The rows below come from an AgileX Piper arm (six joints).
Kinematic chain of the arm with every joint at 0, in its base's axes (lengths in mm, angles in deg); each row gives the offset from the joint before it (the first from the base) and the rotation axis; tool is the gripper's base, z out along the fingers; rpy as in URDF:
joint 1: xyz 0 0 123 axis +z
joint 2: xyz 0 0 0 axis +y
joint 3: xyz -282.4 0 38.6 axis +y
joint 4: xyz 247.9 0 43.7 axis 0.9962 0 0.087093
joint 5: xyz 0 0 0 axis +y
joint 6: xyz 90.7 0 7.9 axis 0.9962 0 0.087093
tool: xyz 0 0 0 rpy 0 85.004 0
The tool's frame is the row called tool.
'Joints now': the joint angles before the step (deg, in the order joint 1, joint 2, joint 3, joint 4, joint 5, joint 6). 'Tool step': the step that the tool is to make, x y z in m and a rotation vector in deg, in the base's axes. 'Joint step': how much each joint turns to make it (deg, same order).
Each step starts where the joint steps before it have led.
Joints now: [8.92, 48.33, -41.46, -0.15, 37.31, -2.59]
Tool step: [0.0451, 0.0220, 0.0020, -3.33, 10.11, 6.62]
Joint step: [3.44, 13.55, -9.75, 1.87, 6.79, -4.59]
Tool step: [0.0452, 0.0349, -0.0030, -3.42, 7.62, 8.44]
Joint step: [4.97, 13.27, -10.80, 1.09, 5.89, -4.17]
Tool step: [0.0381, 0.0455, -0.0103, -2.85, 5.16, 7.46]
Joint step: [5.82, 12.20, -10.65, -0.14, 4.34, -1.62]
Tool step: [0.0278, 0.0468, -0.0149, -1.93, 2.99, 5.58]
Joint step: [5.15, 10.46, -9.72, -0.35, 2.81, -0.28]
